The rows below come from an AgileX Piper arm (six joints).
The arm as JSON. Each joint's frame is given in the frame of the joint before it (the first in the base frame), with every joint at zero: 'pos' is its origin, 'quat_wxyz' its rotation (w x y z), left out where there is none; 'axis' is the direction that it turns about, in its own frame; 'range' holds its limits. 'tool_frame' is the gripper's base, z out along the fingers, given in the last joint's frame.
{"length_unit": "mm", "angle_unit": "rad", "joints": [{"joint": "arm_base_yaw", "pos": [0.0, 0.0, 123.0], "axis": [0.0, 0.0, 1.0], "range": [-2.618, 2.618]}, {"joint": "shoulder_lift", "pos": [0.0, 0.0, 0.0], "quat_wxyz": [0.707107, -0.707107, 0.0, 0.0], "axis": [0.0, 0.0, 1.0], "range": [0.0, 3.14]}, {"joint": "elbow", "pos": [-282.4, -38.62, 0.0], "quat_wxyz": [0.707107, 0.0, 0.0, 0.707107], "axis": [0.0, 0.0, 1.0], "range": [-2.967, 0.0]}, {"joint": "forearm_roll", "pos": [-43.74, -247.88, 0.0], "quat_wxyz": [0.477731, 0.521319, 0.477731, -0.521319], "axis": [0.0, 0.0, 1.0], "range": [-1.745, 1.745]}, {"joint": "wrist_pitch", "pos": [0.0, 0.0, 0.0], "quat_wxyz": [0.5, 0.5, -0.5, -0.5], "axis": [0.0, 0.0, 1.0], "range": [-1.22, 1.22]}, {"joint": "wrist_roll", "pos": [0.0, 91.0, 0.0], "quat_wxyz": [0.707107, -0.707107, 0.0, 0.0], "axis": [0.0, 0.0, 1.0], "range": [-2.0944, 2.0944]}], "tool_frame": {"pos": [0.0, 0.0, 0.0], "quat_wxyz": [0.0, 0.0, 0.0, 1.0]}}
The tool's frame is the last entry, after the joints.
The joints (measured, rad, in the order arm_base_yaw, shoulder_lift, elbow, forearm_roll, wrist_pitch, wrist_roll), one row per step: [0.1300, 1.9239, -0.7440, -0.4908, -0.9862, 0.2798]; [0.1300, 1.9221, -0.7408, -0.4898, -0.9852, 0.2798]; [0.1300, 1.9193, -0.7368, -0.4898, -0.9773, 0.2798]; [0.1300, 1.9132, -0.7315, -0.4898, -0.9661, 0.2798]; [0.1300, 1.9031, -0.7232, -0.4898, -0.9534, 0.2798]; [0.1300, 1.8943, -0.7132, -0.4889, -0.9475, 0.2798]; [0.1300, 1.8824, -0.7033, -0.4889, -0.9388, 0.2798]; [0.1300, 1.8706, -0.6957, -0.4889, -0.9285, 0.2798]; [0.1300, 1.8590, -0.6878, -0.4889, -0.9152, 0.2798]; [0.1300, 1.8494, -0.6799, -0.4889, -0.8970, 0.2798]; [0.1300, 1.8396, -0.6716, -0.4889, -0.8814, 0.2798]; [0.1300, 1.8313, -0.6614, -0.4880, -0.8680, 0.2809]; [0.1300, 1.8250, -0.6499, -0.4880, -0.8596, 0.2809]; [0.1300, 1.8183, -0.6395, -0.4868, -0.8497, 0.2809]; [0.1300, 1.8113, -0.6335, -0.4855, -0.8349, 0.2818]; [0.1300, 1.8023, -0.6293, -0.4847, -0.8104, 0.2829]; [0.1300, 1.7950, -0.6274, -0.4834, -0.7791, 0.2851]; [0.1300, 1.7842, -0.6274, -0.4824, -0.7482, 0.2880]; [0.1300, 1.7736, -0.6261, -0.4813, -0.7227, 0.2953]
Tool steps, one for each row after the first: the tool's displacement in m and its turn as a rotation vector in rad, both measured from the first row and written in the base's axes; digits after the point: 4 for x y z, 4 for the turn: [-0.0007, -0.0002, -0.0001, -0.0003, 0.0023, -0.0011]; [-0.0017, -0.0005, -0.0007, -0.0046, 0.0099, -0.0028]; [-0.0031, -0.0010, -0.0007, -0.0104, 0.0183, -0.0052]; [-0.0053, -0.0016, -0.0001, -0.0169, 0.0270, -0.0080]; [-0.0077, -0.0021, 0.0002, -0.0198, 0.0331, -0.0101]; [-0.0104, -0.0026, 0.0014, -0.0241, 0.0382, -0.0120]; [-0.0125, -0.0032, 0.0029, -0.0289, 0.0425, -0.0142]; [-0.0147, -0.0038, 0.0039, -0.0355, 0.0498, -0.0172]; [-0.0169, -0.0046, 0.0038, -0.0448, 0.0630, -0.0212]; [-0.0192, -0.0053, 0.0039, -0.0528, 0.0744, -0.0246]; [-0.0219, -0.0061, 0.0033, -0.0588, 0.0879, -0.0285]; [-0.0248, -0.0067, 0.0021, -0.0640, 0.0999, -0.0302]; [-0.0275, -0.0074, 0.0012, -0.0691, 0.1118, -0.0333]; [-0.0293, -0.0082, 0.0009, -0.0754, 0.1235, -0.0379]; [-0.0308, -0.0091, 0.0008, -0.0862, 0.1395, -0.0443]; [-0.0319, -0.0103, 0.0001, -0.0993, 0.1611, -0.0529]; [-0.0327, -0.0114, 0.0010, -0.1108, 0.1774, -0.0618]; [-0.0337, -0.0124, 0.0020, -0.1158, 0.1927, -0.0707]
